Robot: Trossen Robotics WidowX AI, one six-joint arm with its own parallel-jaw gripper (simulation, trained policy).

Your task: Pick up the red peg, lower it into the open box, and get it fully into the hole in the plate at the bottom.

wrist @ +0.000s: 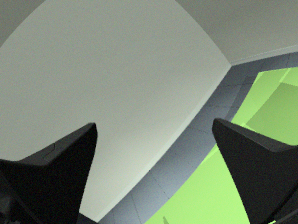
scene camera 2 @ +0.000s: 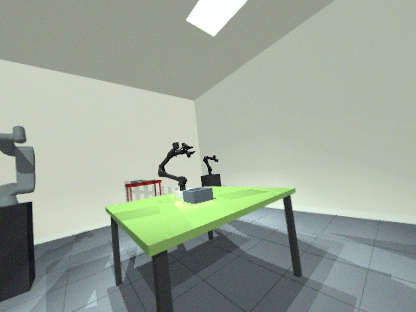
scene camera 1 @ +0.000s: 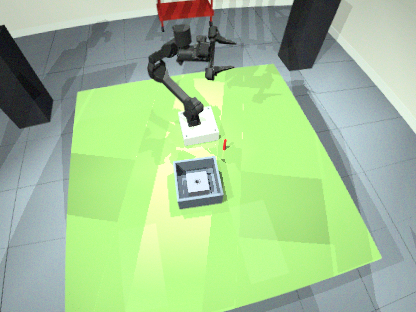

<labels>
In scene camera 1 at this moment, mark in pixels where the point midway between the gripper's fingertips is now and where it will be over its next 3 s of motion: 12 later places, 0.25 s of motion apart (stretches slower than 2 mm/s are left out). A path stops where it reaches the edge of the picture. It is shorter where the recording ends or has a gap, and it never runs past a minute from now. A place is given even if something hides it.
My gripper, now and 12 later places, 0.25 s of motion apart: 235, 55; 236, 64; 238, 83; 237, 98; 235, 110; 231, 118; 227, 123; 224, 127; 223, 130; 223, 133; 223, 136; 224, 140; 225, 144
</labels>
